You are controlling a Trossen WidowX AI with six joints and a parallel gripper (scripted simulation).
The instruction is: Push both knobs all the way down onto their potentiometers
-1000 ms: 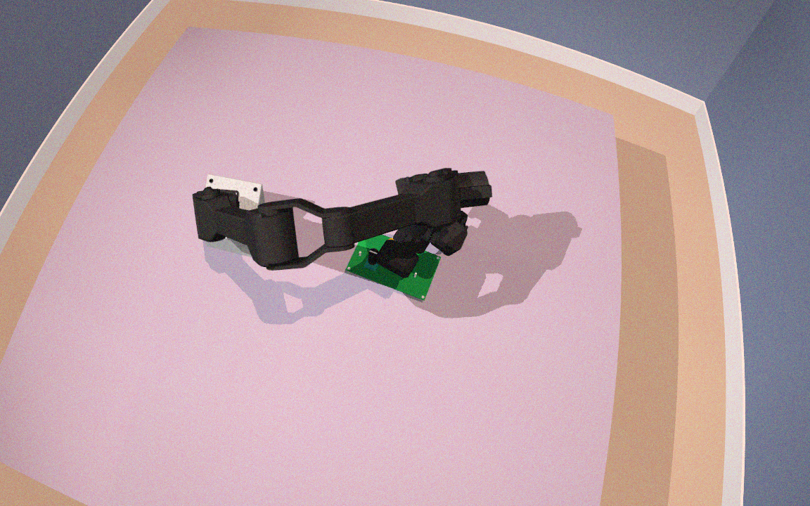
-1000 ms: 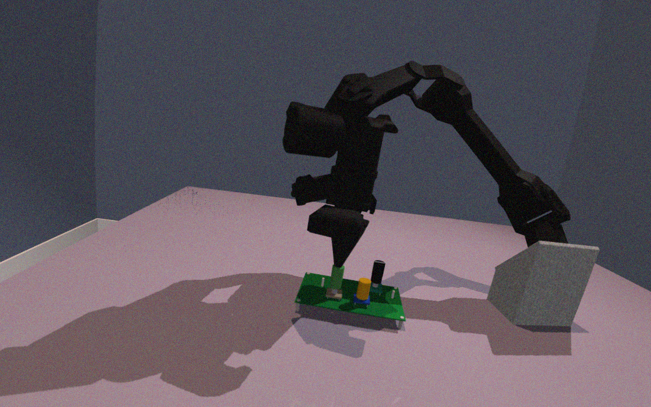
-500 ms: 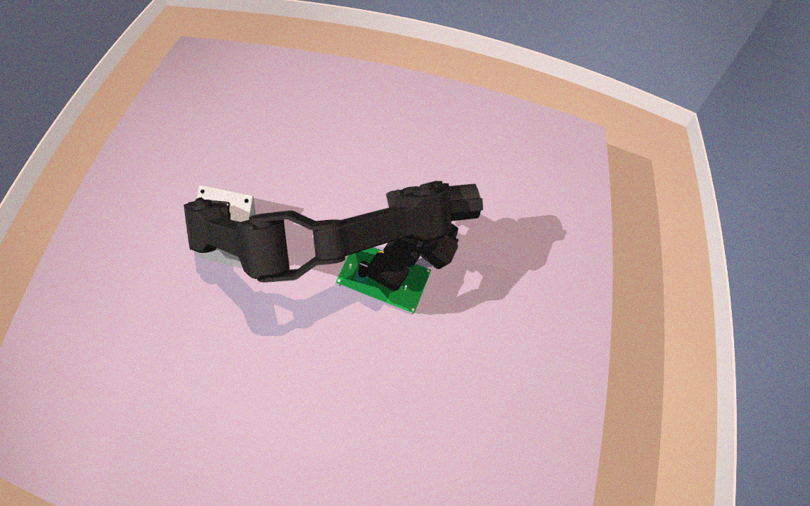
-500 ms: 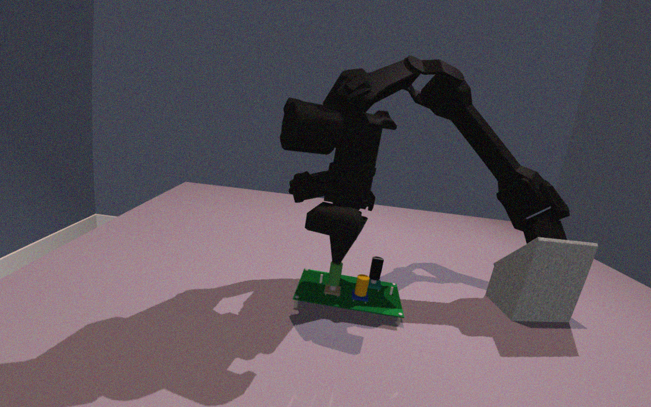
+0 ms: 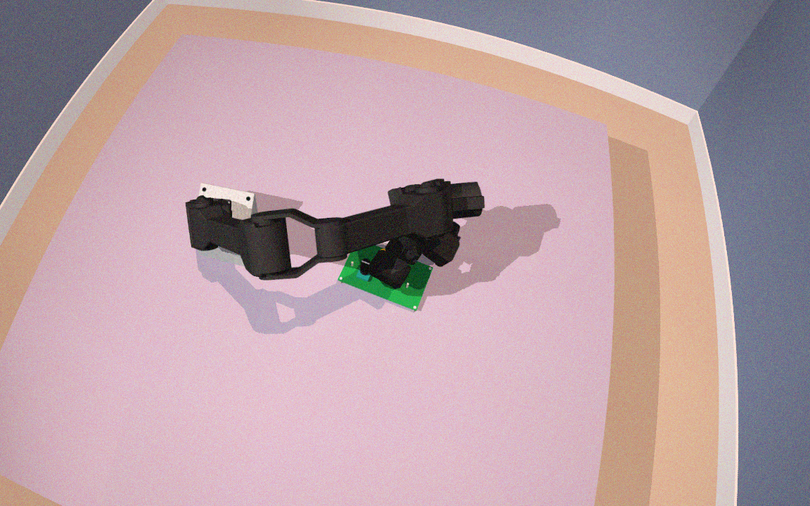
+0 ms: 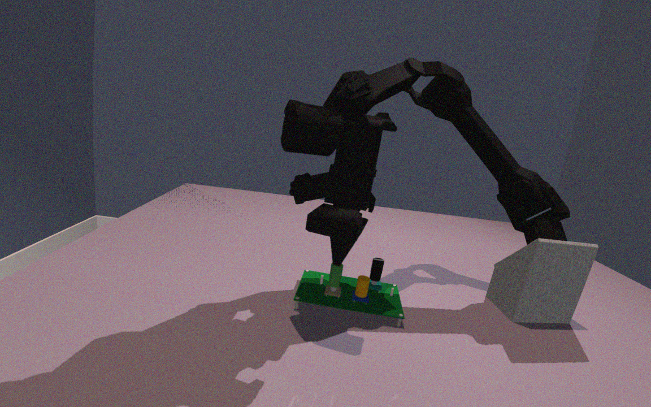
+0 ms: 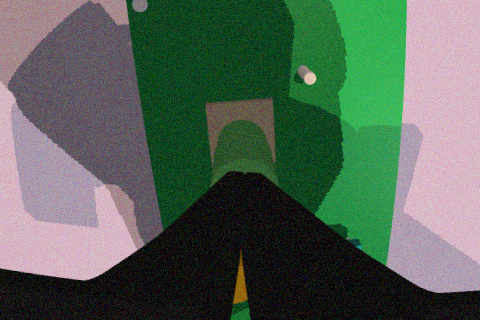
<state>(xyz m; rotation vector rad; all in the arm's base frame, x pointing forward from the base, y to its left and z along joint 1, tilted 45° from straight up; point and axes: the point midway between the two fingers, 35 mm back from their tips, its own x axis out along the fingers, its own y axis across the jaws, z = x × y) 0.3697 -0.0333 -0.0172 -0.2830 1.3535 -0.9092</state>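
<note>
Now: the green knob 20 mm below my gripper tip. Round my gripper tip: black knob 70 mm behind, 20 mm to the right, 10 mm below.
</note>
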